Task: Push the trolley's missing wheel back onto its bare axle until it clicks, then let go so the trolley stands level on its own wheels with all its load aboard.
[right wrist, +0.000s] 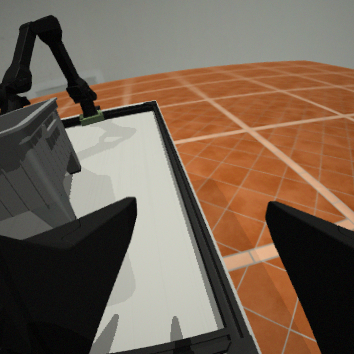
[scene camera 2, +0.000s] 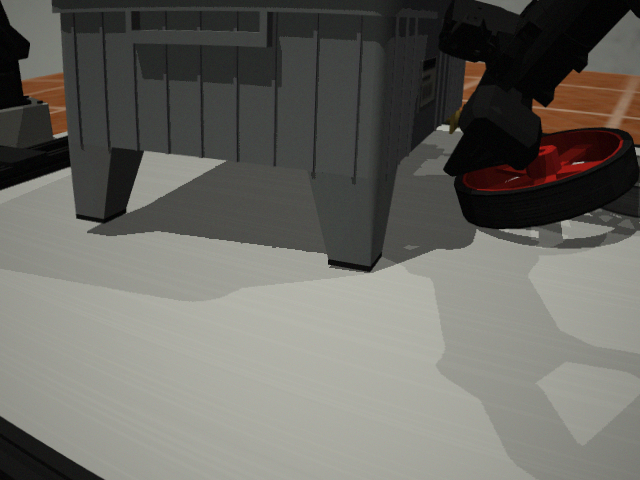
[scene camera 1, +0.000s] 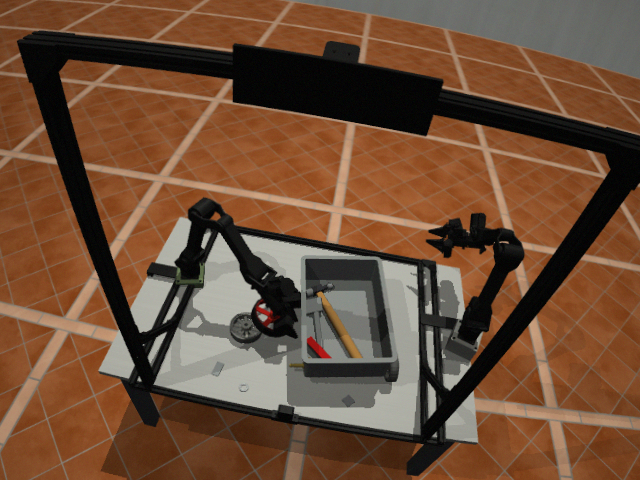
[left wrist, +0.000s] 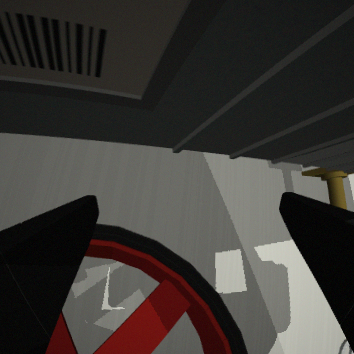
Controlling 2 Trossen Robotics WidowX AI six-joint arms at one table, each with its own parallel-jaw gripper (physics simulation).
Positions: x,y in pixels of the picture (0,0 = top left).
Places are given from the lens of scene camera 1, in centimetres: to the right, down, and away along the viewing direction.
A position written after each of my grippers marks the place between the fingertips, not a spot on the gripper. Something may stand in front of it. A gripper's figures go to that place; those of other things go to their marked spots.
my left gripper (scene camera 1: 296,329): -8, 30, 142
my right gripper (scene camera 1: 427,235): 41, -2, 161
grey trolley tub (scene camera 1: 359,297): 14, 20, 150
